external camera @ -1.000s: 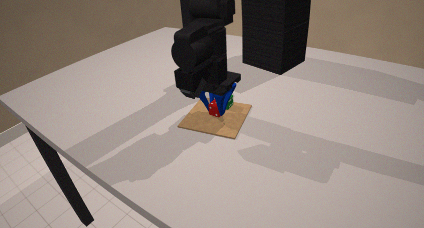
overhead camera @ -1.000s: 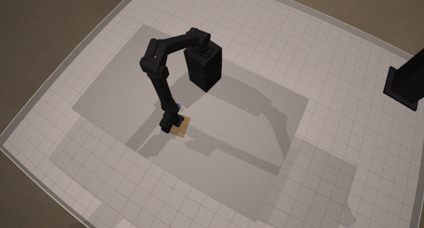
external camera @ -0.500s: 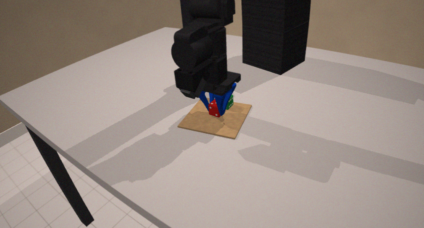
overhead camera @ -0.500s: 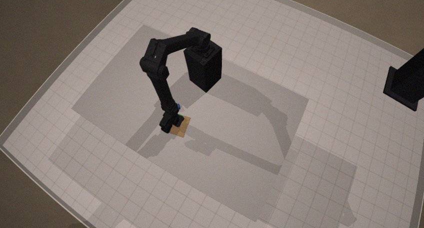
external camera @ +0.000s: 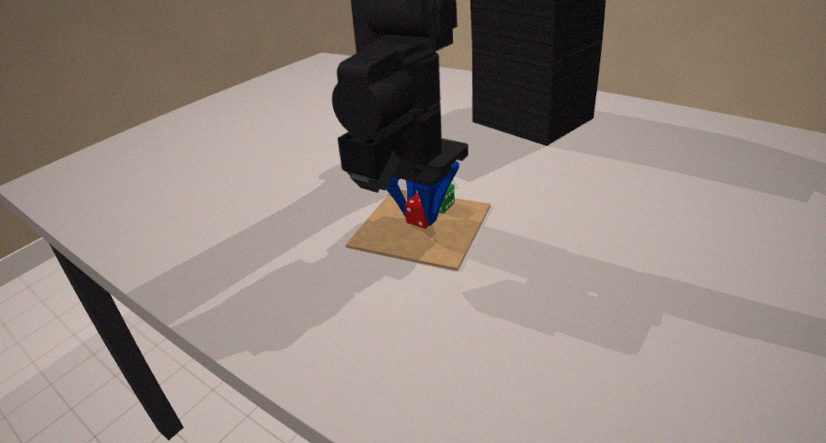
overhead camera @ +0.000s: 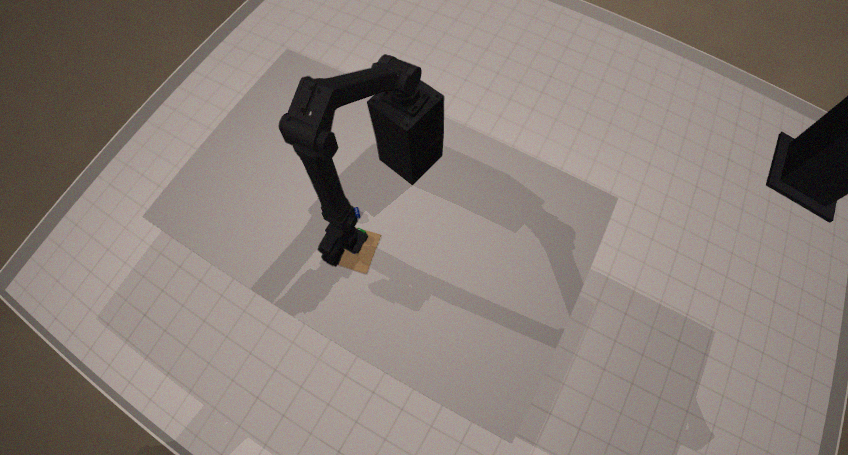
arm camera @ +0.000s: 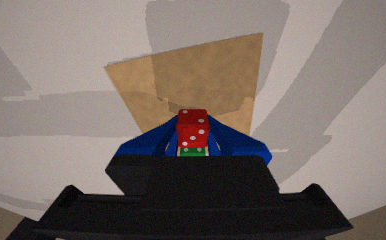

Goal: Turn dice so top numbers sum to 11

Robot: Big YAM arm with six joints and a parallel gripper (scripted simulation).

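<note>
Right now my hand is right at the red die. From my hand the other things lie so: tan mat (20 mm below); green die (50 mm behind); blue die (100 mm behind, 70 mm to the right).
</note>
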